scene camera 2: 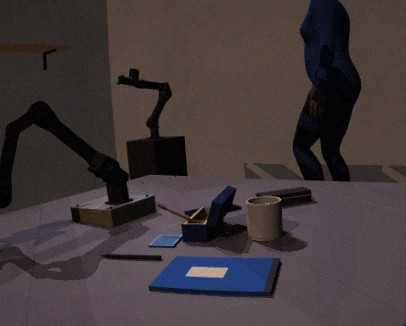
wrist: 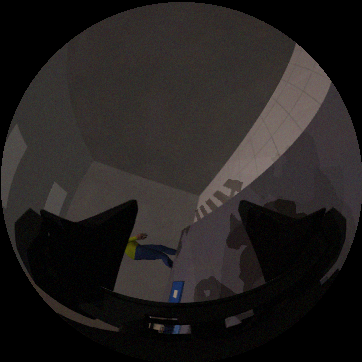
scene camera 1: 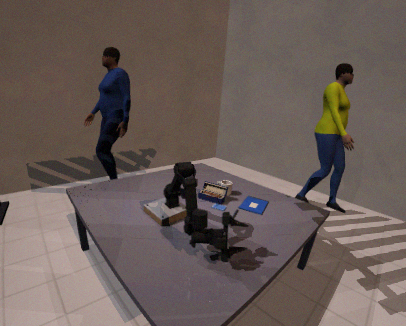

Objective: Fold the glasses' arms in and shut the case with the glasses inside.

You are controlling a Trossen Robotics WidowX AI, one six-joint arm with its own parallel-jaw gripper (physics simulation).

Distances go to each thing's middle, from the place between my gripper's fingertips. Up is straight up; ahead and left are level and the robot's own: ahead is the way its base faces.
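Position of my gripper relative to the blue glasses case [scene camera 2: 191, 232]: 9 cm above it, 29 cm short of it, 56 cm to the right of it.
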